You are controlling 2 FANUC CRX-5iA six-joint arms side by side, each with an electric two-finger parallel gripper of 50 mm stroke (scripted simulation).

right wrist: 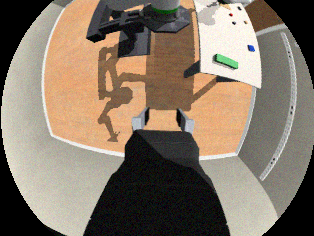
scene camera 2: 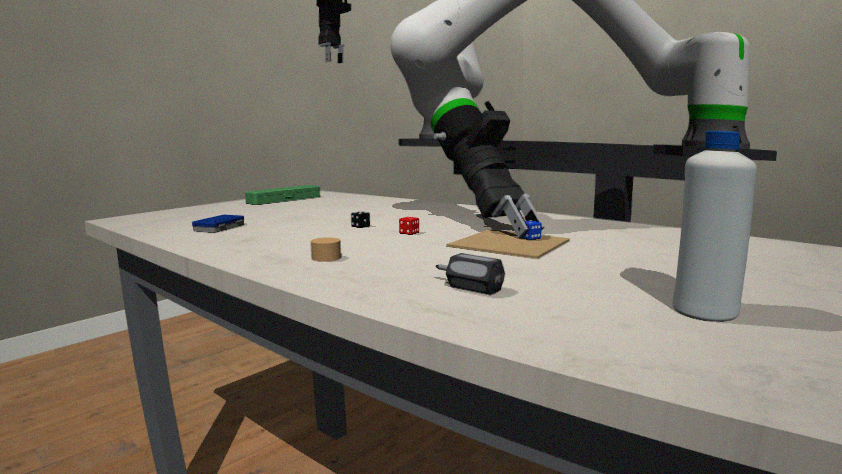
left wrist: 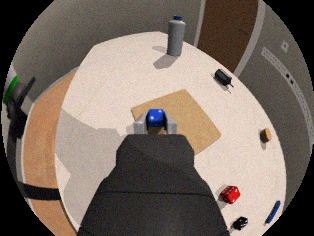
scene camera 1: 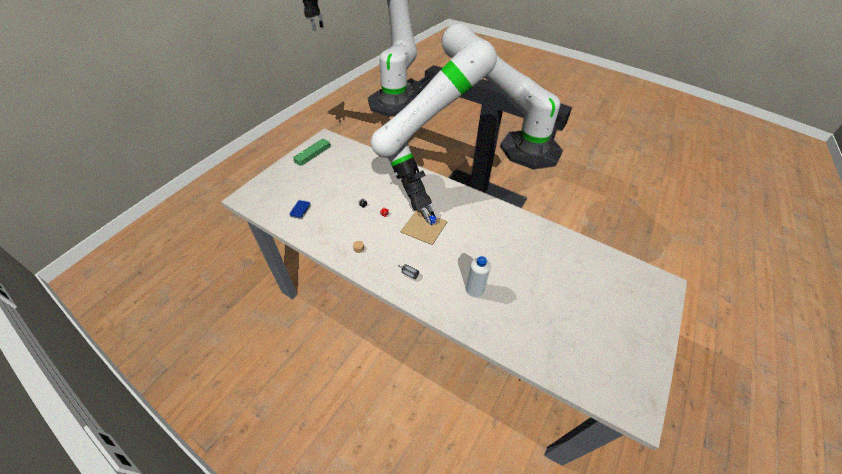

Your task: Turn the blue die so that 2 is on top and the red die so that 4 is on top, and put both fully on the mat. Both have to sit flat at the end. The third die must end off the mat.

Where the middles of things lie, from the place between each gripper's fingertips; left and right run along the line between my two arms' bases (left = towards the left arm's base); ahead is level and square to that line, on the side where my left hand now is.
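My left gripper: 40 mm short of the tan mat [scene camera 2: 492,241], 10 mm to the left of it, 20 mm above it. Dark screwdriver-like tool [scene camera 2: 480,274]: 260 mm ahead of my left hand, 60 mm to the left, 10 mm below. White bottle [scene camera 2: 719,188]: 200 mm ahead of my left hand, 300 mm to the left, 50 mm above.
My right gripper [scene camera 2: 334,62]: 100 cm to the right of the tan mat, 56 cm short of it, 44 cm above it. Dark screwdriver-like tool: 107 cm to the left of my right hand, 78 cm ahead, 42 cm below.
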